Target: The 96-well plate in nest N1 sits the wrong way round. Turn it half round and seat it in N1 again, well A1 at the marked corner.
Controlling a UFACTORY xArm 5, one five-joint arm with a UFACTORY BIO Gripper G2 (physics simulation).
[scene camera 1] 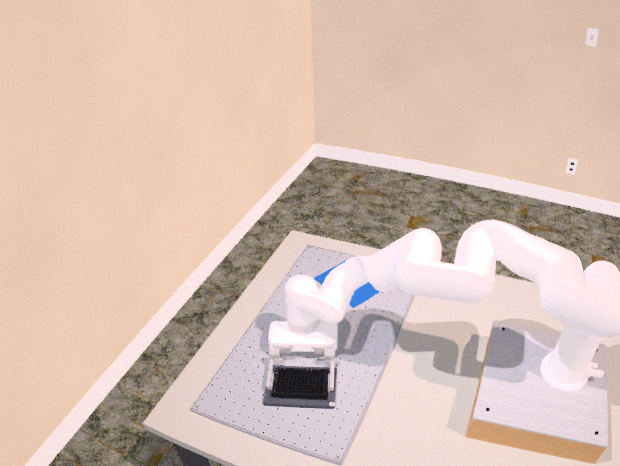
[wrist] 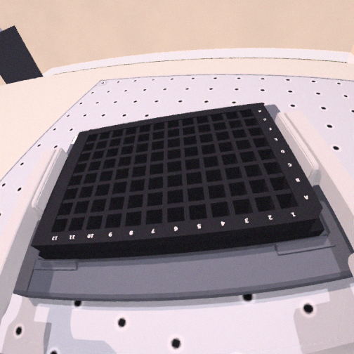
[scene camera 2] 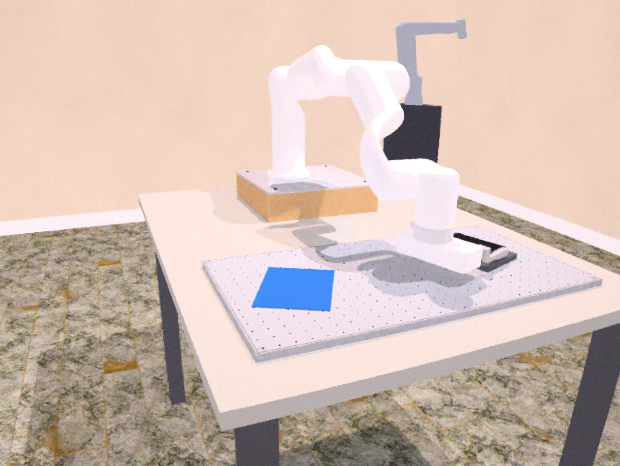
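Note:
The black 96-well plate [scene camera 1: 299, 382] [scene camera 2: 475, 240] [wrist: 175, 245] lies level in the dark grey nest N1 [scene camera 1: 299, 402] [scene camera 2: 499, 261] [wrist: 190, 280]. In the wrist view its A1 corner is at the near right, and row H and column 12 meet at the far left. The nest's white corner mark [scene camera 1: 331, 403] [wrist: 75, 139] shows at the far left in the wrist view, diagonally opposite A1. My gripper [scene camera 1: 300, 388] [wrist: 174, 164] is shut on the plate, with one pale finger against each short side. In scene camera 2 the gripper body partly hides plate and nest.
The nest stands on a perforated light grey board [scene camera 1: 235, 390] [scene camera 2: 400, 310]. A blue square [scene camera 1: 364, 294] [scene camera 2: 295, 289] lies on the board behind the arm. The arm's base stands on a wooden block [scene camera 1: 536, 443] [scene camera 2: 320, 206]. A grey arm on a black stand [scene camera 2: 413, 132] is beyond the table.

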